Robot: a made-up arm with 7 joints.
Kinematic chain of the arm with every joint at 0, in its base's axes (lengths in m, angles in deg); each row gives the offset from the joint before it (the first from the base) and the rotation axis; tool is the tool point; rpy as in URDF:
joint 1: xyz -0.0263 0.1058 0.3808 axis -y
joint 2: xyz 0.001 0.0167 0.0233 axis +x
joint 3: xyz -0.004 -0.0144 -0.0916 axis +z
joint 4: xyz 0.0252 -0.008 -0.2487 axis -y
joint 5: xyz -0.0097 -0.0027 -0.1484 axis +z
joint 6: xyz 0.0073 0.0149 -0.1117 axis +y
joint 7: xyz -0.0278 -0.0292 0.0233 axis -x
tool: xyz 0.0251 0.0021 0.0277 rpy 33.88 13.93 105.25
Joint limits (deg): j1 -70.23..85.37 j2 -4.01..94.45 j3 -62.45..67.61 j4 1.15..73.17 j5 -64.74..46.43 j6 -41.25..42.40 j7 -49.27..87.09
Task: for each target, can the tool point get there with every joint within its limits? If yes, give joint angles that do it. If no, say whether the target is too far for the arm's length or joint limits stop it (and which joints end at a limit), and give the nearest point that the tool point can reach.
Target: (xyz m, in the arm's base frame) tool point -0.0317 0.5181 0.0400
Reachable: yes | joints -19.54 66.61 -50.71 49.87 32.97 -16.92 54.54
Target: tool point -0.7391 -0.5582 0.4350
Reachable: no: too far | nearest point -0.4488 -0.1194 0.1957 | short by 0.578 m
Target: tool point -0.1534 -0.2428 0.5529
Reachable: no: joint limits stop it (at a limit: joint 1, joint 2, joint 3, joint 4, joint 6, joint 7) | nearest point -0.3251 -0.1602 0.1989 | short by 0.402 m
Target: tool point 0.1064 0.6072 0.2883
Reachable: yes | joints -58.36 81.02 43.42 52.44 -29.04 6.38 45.60
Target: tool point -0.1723 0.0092 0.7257
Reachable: no: joint limits stop it (at a limit: joint 2, joint 3, joint 4, joint 5, joint 6, joint 7) | nearest point -0.1379 0.4737 0.6444 | short by 0.473 m
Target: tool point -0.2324 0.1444 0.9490
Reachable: no: joint limits stop it (at a limit: joint 2, joint 3, joint 4, joint 5, joint 6, joint 7) | nearest point -0.1239 0.4737 0.6499 | short by 0.458 m
